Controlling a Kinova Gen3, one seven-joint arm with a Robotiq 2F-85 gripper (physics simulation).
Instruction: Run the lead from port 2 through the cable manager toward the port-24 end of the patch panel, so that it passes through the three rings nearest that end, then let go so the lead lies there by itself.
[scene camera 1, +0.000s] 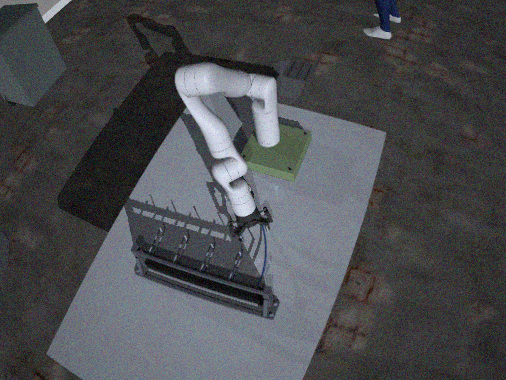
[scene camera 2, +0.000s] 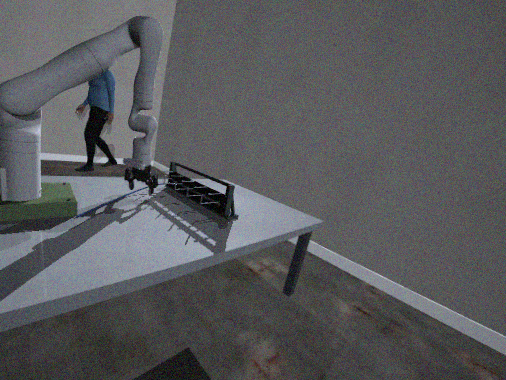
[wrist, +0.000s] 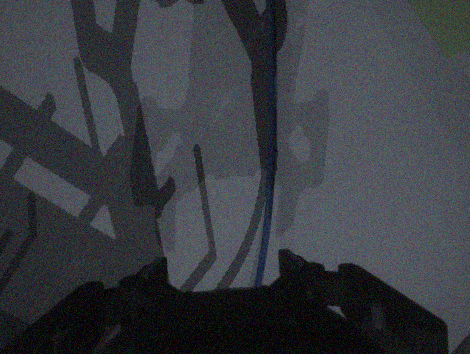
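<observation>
The black patch panel (scene camera 1: 176, 271) (scene camera 2: 229, 199) stands on the table with the cable manager's metal rings (scene camera 1: 183, 241) in a row behind it. The thin blue lead (scene camera 1: 265, 250) (scene camera 2: 112, 201) (wrist: 268, 211) comes off the panel's right end in scene camera 1 and runs across the table, away from the panel. My gripper (scene camera 1: 253, 228) (scene camera 2: 141, 183) (wrist: 224, 266) is open and holds nothing. It hangs low over the lead, just behind the panel's right end. In the wrist view the lead passes between the spread fingers.
The arm's green base block (scene camera 1: 283, 154) (scene camera 2: 68, 205) sits further back on the grey table (scene camera 1: 327, 211) (scene camera 2: 214, 241). A person (scene camera 2: 97, 113) walks on the floor beyond the table. Dark shadows of the arm and the panel fall across the table.
</observation>
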